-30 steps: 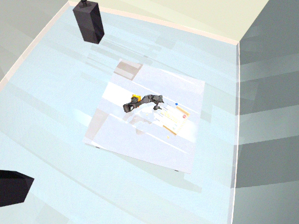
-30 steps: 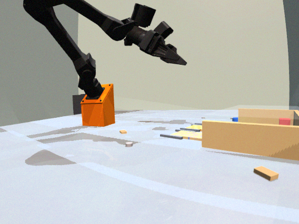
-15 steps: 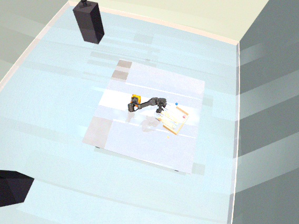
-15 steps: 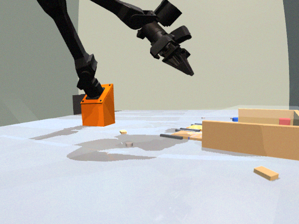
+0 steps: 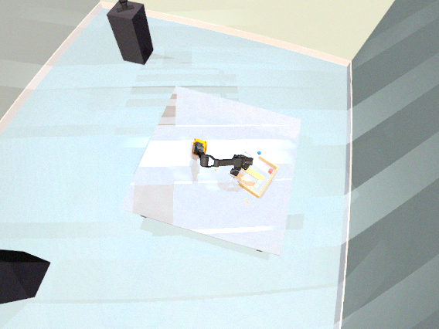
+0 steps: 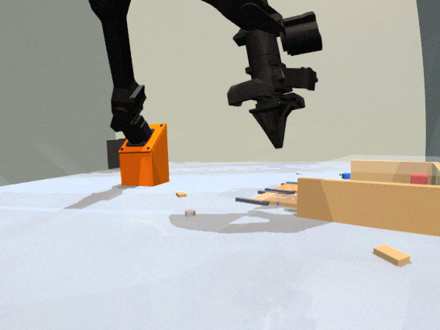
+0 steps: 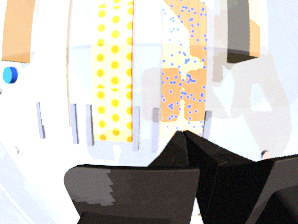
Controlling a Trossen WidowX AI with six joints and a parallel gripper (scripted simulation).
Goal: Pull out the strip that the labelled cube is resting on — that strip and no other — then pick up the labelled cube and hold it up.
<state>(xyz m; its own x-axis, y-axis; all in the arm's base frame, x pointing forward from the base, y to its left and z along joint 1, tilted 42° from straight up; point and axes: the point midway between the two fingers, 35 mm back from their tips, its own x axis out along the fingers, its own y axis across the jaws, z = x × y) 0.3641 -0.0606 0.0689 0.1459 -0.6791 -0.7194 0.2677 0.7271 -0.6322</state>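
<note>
Right now the orange-dotted yellow strip is 11 cm ahead of my gripper tip, 8 cm below it and 5 cm to the left of it.
</note>
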